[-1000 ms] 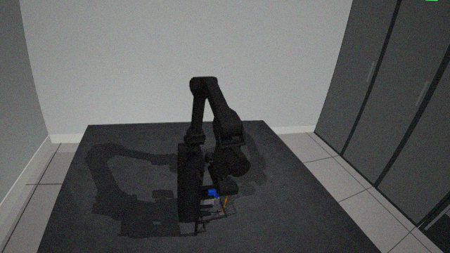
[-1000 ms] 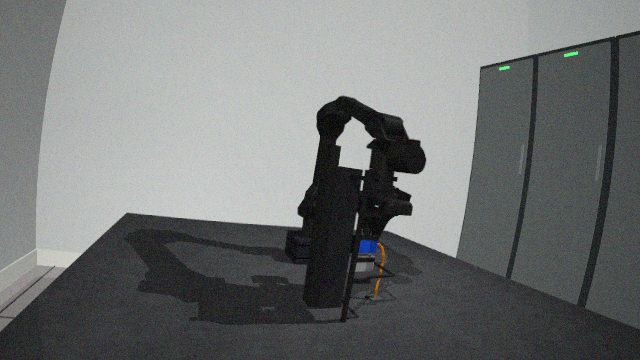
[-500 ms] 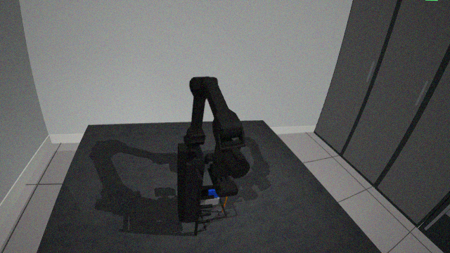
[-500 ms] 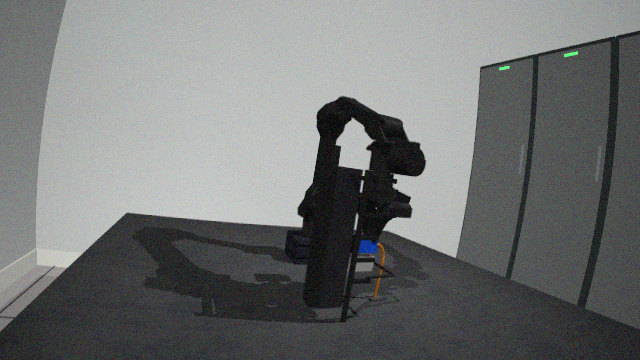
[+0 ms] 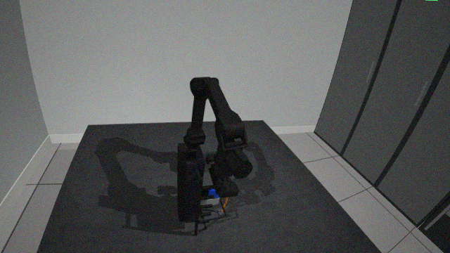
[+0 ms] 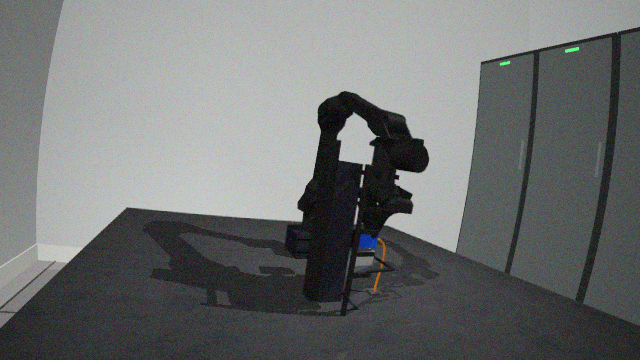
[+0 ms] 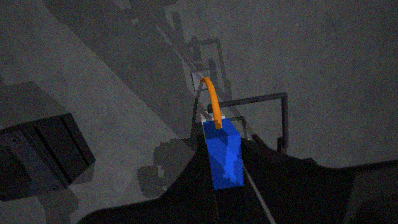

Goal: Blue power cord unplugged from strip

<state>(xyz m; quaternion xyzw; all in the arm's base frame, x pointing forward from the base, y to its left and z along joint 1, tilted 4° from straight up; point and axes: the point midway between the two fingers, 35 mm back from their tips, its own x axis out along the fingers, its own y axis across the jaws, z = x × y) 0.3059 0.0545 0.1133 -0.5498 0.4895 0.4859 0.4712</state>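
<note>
My gripper tip is now 10 cm to the left of the dark upright panel, 1 cm below it and 1 cm short of it. The rest, counted from my gripper tip: blue plug: 3 cm to the right, 1 cm ahead.
</note>
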